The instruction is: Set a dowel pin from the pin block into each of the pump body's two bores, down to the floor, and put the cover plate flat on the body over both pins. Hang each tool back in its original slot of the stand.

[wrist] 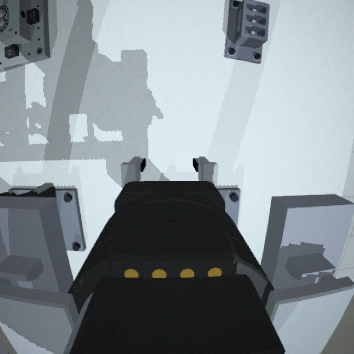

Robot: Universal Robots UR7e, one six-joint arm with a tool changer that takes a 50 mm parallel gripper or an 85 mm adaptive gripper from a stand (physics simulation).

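Places are measured from the arm's base along level axes (x left, y down, z back), in millimetres.
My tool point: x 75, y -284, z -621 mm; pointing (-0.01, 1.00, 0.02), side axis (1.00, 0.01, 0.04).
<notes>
Behind a point stands the place of what it marks.
My gripper [169, 164] is open, with a wide gap between its two fingertips and no part between them. It is low between two grey upright panels of the tool stand [287, 227] @(x 112, y -256, z -584 mm). A bolted base plate of the stand shows left of the gripper and another shows partly behind its right side. A grey block with three pockets [256, 21] @(x 186, y -14, z -394 mm), which looks like the pin block, is at the top right, well ahead of the fingers. I cannot tell whether pins lie in its pockets. The pump body and the cover plate cannot be made out in this view.
A grey fixture with black knobs and bolts [42, 31] @(x -138, y 9, z -405 mm) is cut off at the top left corner. A dark part [44, 190] @(x -57, y -118, z -622 mm) shows at the top of the left panel. The panels stand close on both sides of the gripper's body. Shadows cross the table at the left.
</notes>
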